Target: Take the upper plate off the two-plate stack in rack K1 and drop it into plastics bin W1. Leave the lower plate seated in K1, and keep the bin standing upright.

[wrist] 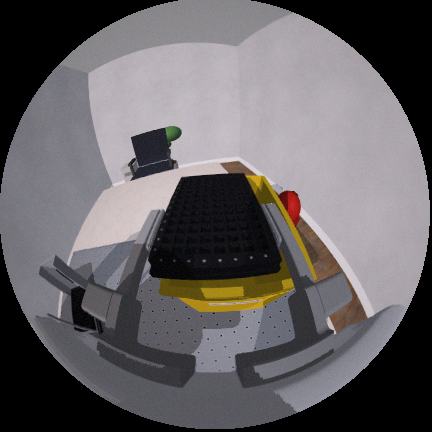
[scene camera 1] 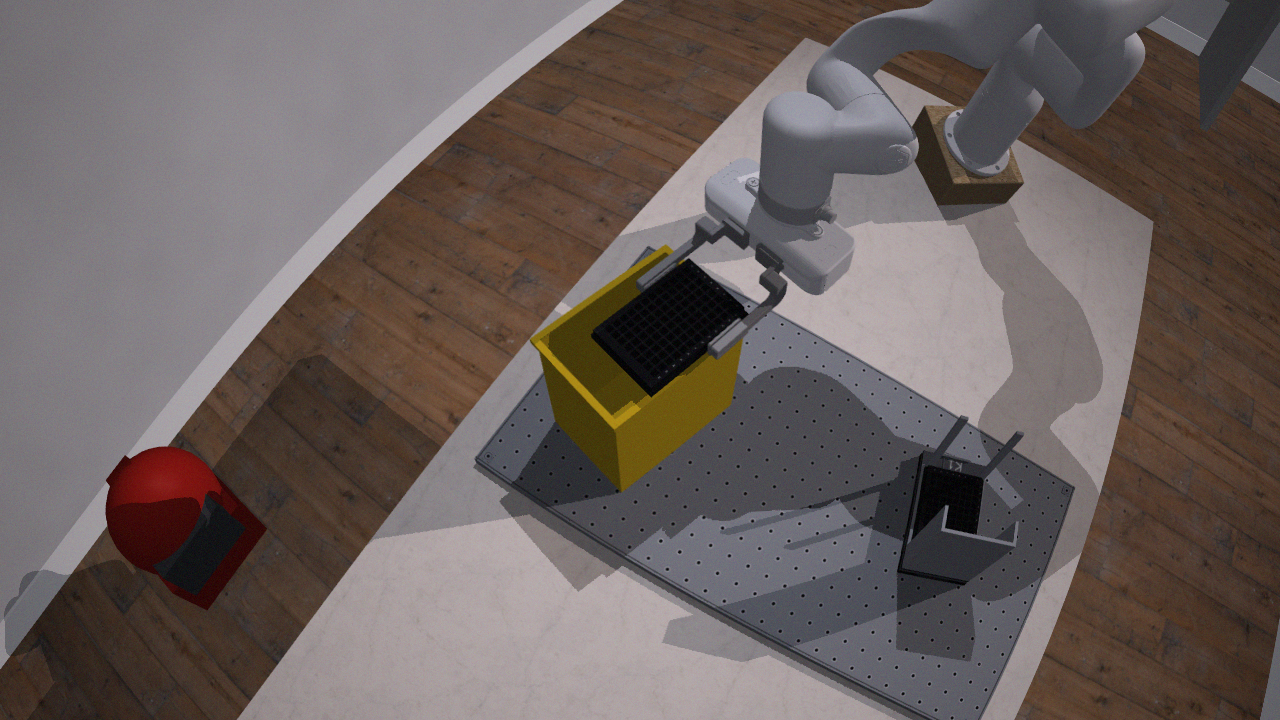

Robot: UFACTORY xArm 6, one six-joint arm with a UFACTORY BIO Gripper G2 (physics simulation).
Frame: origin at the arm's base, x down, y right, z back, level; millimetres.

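Seen in the pictures: hand, tool point: [wrist: 212, 230] [scene camera 1: 691, 307]; arm's base, link origin: [scene camera 1: 975, 143].
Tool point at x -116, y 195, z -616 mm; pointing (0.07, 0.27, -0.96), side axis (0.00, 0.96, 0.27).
Offsets run from my tool point to a thing's top centre. Level surfaces: height alone.
A black grid-patterned plate {dx -10, dy +8, dz -26 mm} [scene camera 1: 671, 324] [wrist: 215, 225] is held between the fingers of my gripper [scene camera 1: 687, 308] [wrist: 212, 227], which is shut on it. The plate is at the mouth of the yellow bin W1 {dx +20, dy +34, dz -36 mm} [scene camera 1: 682, 428] [wrist: 227, 292], over its arm-side part; how far it reaches below the rim is hard to tell. The bin stands upright. The lower plate, black, {dx +166, dy -362, dz +17 mm} [scene camera 1: 950, 497] sits in rack K1 {dx +47, dy -360, dz +26 mm} [scene camera 1: 962, 557] at the right. In the wrist view, part of the rack with black inside it shows at the lower left, behind a finger.
A grey perforated board {dx +200 mm} [scene camera 1: 805, 573] [wrist: 170, 325] lies under the bin and the rack on the pale table {dx +213 mm} [scene camera 1: 447, 626]. Two upright prongs rise from the rack's arm-side end. A red rounded object [scene camera 1: 165, 510] [wrist: 291, 206] is off the table, beyond the bin.
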